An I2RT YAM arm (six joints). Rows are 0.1 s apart.
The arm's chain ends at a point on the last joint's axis. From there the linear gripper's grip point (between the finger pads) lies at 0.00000 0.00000 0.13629 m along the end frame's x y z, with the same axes.
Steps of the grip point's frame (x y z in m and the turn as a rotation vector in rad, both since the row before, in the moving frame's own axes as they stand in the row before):
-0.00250, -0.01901, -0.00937, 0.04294, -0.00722, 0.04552
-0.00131, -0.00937, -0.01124, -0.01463, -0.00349, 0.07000
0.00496, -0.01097, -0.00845, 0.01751, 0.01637, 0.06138
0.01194, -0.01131, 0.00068, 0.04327, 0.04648, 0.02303
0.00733, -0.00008, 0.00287, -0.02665, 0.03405, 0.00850
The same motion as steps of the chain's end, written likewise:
-0.00165, -0.01314, -0.00924, 0.04294, -0.00722, 0.04552
-0.00076, -0.01135, -0.01122, -0.01463, -0.00349, 0.07000
0.00266, -0.00865, -0.00841, 0.01751, 0.01637, 0.06138
0.00554, -0.00549, 0.00095, 0.04327, 0.04648, 0.02303
0.00271, -0.00373, 0.00300, -0.02665, 0.03405, 0.00850

